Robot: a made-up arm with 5 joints. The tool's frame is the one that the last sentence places. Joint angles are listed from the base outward.
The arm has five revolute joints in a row. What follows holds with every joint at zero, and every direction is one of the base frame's.
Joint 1 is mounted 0.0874 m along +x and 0.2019 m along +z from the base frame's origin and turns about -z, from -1.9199 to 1.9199 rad.
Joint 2 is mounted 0.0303 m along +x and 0.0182 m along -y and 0.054 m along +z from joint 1 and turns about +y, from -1.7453 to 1.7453 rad.
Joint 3 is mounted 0.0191 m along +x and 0.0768 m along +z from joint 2 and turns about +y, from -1.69 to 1.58 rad.
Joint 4 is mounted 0.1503 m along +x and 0.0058 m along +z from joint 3 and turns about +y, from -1.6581 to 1.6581 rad.
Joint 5 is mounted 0.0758 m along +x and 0.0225 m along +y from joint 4 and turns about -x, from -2.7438 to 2.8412 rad.
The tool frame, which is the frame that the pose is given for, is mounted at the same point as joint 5; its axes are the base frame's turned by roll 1.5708, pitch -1.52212 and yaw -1.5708 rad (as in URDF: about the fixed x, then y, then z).
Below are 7 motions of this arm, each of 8 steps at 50 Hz.
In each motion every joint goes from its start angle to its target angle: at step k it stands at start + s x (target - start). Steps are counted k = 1, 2, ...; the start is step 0. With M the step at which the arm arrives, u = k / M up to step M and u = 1 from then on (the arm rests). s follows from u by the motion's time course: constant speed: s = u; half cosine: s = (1 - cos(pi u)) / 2; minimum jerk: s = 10 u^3 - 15 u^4 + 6 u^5.
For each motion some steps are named. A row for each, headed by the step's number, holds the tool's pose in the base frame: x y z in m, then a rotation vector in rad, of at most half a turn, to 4 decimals.
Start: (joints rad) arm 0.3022 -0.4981 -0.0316 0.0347 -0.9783
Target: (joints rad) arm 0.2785 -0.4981 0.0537 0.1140 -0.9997
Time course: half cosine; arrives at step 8
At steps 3, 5, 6, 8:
3: 0.2874 -0.0562 0.4426 0.7649 -1.9759 -0.8249
5: 0.2921 -0.0557 0.4340 0.7587 -1.9108 -0.8569
6: 0.2940 -0.0554 0.4303 0.7557 -1.8832 -0.8701
8: 0.2956 -0.0551 0.4269 0.7529 -1.8582 -0.8818

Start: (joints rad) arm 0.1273 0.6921 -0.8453 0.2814 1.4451
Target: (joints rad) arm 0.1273 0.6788 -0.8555 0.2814 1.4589
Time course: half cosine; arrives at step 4
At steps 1, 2, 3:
1: 0.4021 -0.0359 0.3227 -1.0584 -1.1072 1.0305
2: 0.4017 -0.0359 0.3249 -1.0676 -1.1113 1.0315
3: 0.4013 -0.0358 0.3270 -1.0767 -1.1154 1.0324

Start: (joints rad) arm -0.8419 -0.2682 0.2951 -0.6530 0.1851
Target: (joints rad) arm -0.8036 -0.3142 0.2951 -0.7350 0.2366
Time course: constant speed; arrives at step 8
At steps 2, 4, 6, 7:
2: 0.2443 0.1787 0.3848 0.7646 -2.1511 0.5282
4: 0.2443 0.1754 0.3884 0.7507 -2.1896 0.5157
6: 0.2442 0.1721 0.3919 0.7360 -2.2281 0.5028
7: 0.2442 0.1704 0.3937 0.7284 -2.2472 0.4962

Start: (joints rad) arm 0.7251 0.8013 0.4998 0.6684 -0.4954
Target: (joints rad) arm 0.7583 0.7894 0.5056 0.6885 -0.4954
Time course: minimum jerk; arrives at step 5
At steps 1, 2, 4, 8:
1: 0.1761 -0.0732 0.0825 0.0390 0.4256 -1.2532
2: 0.1754 -0.0738 0.0829 0.0413 0.4297 -1.2613
4: 0.1736 -0.0754 0.0839 0.0468 0.4396 -1.2809
8: 0.1734 -0.0755 0.0840 0.0474 0.4405 -1.2827

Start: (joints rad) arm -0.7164 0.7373 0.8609 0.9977 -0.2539
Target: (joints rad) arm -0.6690 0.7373 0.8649 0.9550 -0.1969
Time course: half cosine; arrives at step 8
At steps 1, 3, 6, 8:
1: 0.1095 0.0249 0.1101 -0.5008 0.9006 0.3772
3: 0.1100 0.0247 0.1094 -0.4831 0.8984 0.3803
6: 0.1111 0.0245 0.1080 -0.4479 0.8929 0.3866
8: 0.1113 0.0244 0.1077 -0.4386 0.8912 0.3883

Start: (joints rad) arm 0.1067 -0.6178 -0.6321 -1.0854 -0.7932
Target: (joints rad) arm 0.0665 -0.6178 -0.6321 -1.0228 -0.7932
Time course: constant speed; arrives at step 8
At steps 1, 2, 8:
1: 0.0791 0.0052 0.5291 -0.8796 2.2670 -0.4393
2: 0.0795 0.0051 0.5295 -0.8879 2.2715 -0.4334
8: 0.0820 0.0047 0.5319 -0.9382 2.2975 -0.3986

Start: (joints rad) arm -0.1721 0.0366 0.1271 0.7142 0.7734
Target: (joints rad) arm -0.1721 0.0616 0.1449 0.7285 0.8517
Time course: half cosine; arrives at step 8
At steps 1, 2, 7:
1: 0.3327 0.0470 0.2545 -0.1958 -0.6864 0.8628
2: 0.3325 0.0470 0.2534 -0.1970 -0.6799 0.8716
7: 0.3305 0.0466 0.2456 -0.2048 -0.6306 0.9379

